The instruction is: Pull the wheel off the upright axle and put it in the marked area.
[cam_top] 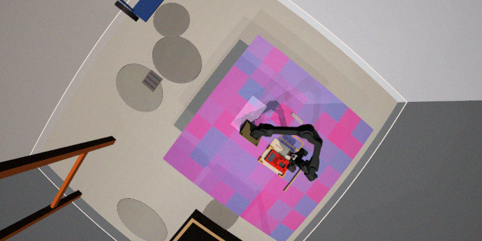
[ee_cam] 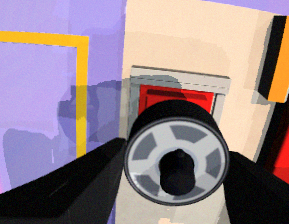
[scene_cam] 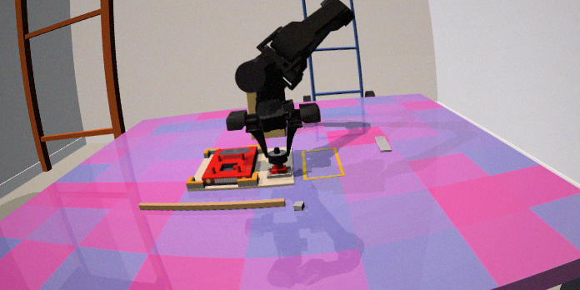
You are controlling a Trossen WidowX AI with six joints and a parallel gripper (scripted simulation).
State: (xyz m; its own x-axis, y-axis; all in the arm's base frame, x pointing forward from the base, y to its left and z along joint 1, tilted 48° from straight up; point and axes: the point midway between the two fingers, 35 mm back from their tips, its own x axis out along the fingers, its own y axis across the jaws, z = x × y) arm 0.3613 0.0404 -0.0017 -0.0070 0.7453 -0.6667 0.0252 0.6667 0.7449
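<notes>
The black axle lies 1 cm below my gripper tip. From my gripper tip the other things lie so: grey cube 17 cm ahead, 4 cm below, 3 cm to the left; then black wheel right at my gripper tip; then wooden strip 15 cm ahead, 14 cm to the right, 4 cm below.
</notes>
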